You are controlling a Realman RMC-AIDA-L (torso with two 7-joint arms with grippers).
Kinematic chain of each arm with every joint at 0, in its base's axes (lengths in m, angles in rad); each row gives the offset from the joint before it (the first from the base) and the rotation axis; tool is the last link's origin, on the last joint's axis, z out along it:
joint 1: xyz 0 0 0.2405 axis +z
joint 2: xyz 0 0 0 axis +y
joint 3: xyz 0 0 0.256 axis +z
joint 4: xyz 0 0 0 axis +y
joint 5: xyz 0 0 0.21 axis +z
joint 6: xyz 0 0 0 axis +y
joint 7: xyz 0 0 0.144 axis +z
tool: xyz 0 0 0
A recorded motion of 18 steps. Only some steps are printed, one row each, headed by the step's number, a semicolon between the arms.
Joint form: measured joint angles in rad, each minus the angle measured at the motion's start. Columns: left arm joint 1, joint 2, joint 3, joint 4, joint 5, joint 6, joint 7; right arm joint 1, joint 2, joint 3, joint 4, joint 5, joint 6, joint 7.
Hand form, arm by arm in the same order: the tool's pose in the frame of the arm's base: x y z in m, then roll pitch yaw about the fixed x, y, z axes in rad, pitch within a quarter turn. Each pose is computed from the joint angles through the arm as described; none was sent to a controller.
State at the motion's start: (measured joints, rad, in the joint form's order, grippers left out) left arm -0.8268 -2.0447 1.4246 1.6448 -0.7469 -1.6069 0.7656; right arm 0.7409 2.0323 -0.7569 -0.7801 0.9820 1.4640 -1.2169
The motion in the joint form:
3: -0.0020 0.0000 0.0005 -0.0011 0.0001 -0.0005 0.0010; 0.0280 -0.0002 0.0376 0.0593 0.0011 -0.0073 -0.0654
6: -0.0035 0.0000 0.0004 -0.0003 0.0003 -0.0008 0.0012; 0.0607 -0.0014 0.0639 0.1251 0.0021 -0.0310 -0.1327
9: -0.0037 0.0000 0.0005 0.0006 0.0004 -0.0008 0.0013; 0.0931 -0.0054 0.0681 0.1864 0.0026 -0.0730 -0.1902
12: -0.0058 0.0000 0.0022 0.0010 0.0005 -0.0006 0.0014; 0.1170 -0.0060 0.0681 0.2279 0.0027 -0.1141 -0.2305
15: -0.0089 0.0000 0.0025 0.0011 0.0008 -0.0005 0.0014; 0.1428 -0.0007 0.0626 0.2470 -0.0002 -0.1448 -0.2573
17: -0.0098 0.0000 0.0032 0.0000 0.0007 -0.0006 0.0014; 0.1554 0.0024 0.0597 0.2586 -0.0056 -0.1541 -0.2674
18: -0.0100 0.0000 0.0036 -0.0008 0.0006 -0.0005 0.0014; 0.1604 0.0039 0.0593 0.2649 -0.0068 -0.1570 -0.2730
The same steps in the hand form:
3: -0.0230 0.3563 0.0237 -2.7949 0.1464 0.0382; 0.2010 0.4014 0.0178 -3.0214 0.3963 -0.6141
6: -0.0223 0.3562 0.0238 -2.7946 0.1465 0.0360; 0.1969 0.4058 0.0099 -3.0212 0.4088 -0.5780
9: -0.0221 0.3562 0.0239 -2.7942 0.1464 0.0349; 0.1929 0.4115 0.0014 -3.0041 0.4049 -0.5387
12: -0.0212 0.3560 0.0236 -2.7949 0.1475 0.0315; 0.1897 0.4164 -0.0054 -2.9821 0.3998 -0.5083
15: -0.0201 0.3561 0.0236 -2.7947 0.1478 0.0282; 0.1821 0.4212 -0.0114 -2.9635 0.3898 -0.4706
17: -0.0200 0.3561 0.0233 -2.7957 0.1485 0.0278; 0.1787 0.4221 -0.0154 -2.9635 0.3803 -0.4573
18: -0.0200 0.3561 0.0232 -2.7963 0.1489 0.0280; 0.1773 0.4221 -0.0173 -2.9654 0.3776 -0.4523

